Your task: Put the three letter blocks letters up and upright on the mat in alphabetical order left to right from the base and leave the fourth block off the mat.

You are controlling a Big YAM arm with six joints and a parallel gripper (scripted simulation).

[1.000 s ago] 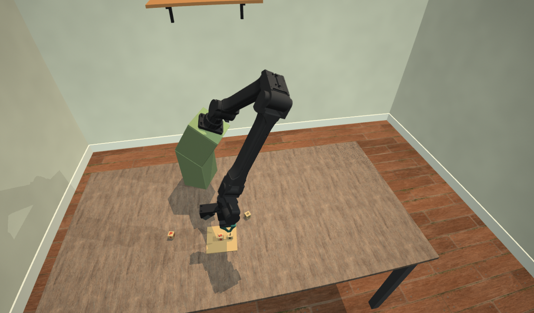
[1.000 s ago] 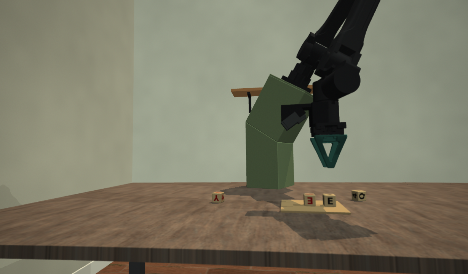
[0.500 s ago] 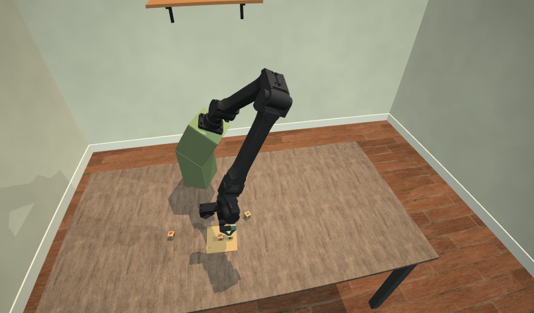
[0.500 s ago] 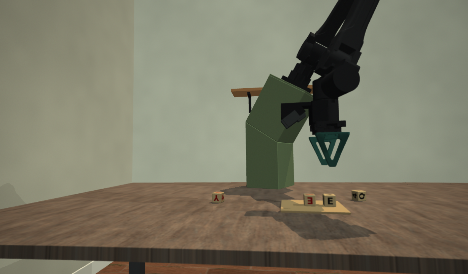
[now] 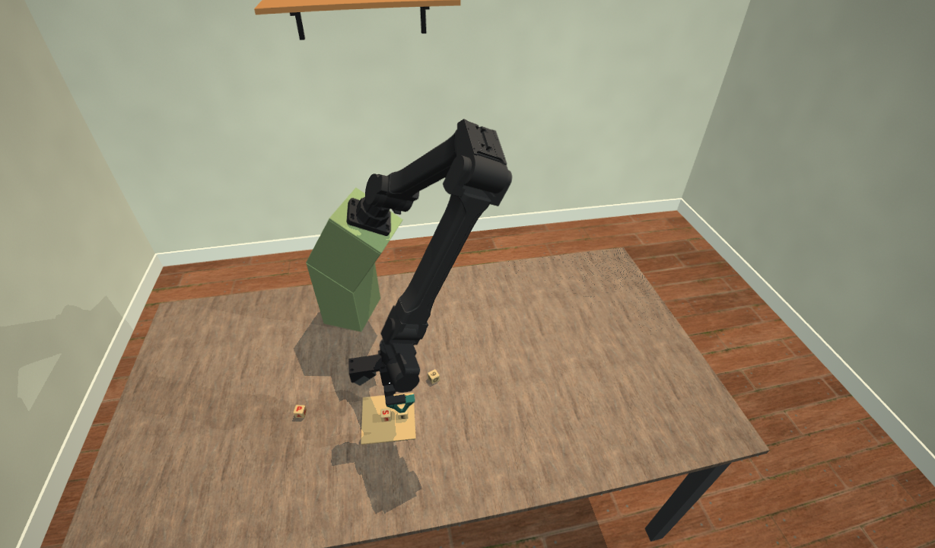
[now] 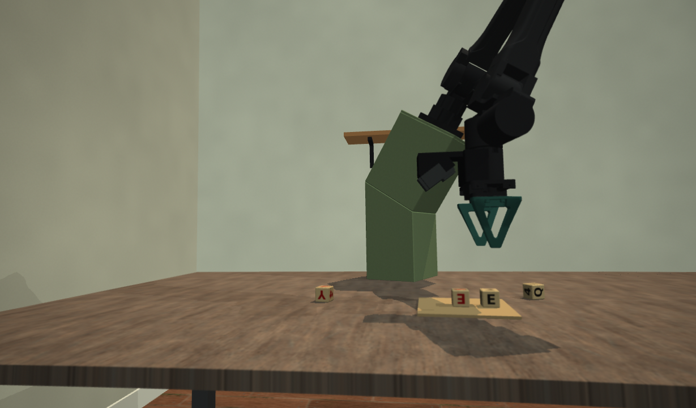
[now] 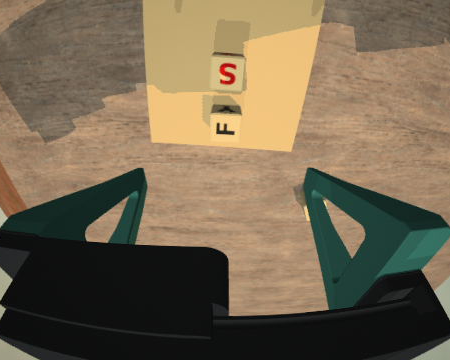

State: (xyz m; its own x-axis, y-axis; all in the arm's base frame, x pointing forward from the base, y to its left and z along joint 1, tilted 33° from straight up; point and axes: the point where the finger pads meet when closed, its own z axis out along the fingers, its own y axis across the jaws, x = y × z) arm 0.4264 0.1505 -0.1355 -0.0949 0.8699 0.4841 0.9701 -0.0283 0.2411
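Right now my hand is 40 mm to the left of the tan mat and 100 mm above it.
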